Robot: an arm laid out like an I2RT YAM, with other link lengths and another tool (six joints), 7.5 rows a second.
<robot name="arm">
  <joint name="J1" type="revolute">
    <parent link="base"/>
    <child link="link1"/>
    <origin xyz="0 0 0.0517"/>
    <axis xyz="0 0 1"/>
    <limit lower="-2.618" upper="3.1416"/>
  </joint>
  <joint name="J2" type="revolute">
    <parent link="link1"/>
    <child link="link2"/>
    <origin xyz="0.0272 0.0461 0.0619"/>
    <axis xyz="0 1 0"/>
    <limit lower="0" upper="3.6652"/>
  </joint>
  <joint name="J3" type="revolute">
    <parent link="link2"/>
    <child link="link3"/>
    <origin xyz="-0.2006 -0.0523 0"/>
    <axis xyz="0 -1 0"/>
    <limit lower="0" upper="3.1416"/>
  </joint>
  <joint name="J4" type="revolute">
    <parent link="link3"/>
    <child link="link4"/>
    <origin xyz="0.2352 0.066 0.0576"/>
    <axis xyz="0 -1 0"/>
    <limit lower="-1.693" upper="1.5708"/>
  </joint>
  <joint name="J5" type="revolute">
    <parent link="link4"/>
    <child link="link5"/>
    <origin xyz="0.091 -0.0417 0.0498"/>
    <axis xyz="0 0 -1"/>
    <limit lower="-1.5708" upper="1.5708"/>
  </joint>
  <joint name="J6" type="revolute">
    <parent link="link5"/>
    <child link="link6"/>
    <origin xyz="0.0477 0 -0.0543"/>
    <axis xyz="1 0 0"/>
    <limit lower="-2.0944" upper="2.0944"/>
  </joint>
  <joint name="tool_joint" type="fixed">
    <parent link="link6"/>
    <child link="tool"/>
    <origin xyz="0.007 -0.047 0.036" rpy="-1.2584 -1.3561 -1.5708"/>
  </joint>
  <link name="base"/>
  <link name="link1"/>
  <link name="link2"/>
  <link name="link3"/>
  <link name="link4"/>
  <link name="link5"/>
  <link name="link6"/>
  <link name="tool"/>
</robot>
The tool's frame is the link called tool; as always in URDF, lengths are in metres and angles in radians.
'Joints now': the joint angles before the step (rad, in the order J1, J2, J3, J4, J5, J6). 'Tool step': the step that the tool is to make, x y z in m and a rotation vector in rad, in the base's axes. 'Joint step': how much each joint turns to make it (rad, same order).
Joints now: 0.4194, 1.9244, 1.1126, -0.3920, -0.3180, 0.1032
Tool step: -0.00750, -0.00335, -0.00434, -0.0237, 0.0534, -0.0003
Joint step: 0.0000, -0.0004, 0.0004, -0.0591, 0.0000, 0.0003
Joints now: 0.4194, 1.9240, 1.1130, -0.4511, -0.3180, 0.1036
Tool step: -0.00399, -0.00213, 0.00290, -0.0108, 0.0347, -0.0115
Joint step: 0.0000, -0.0118, 0.0110, -0.0549, -0.0008, 0.0129
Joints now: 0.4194, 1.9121, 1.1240, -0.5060, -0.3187, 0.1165
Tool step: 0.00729, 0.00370, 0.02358, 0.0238, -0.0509, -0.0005
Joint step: 0.0012, -0.0480, 0.0302, -0.0214, -0.0004, 0.0020
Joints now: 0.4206, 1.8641, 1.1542, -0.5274, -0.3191, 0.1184
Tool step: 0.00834, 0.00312, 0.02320, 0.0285, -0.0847, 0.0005
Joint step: -0.0004, -0.0488, 0.0107, 0.0282, 0.0076, -0.0042
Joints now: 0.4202, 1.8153, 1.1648, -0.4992, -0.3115, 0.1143
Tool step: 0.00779, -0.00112, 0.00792, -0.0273, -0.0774, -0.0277
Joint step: 0.0000, -0.0020, 0.0000, 0.0576, 0.0629, 0.0003
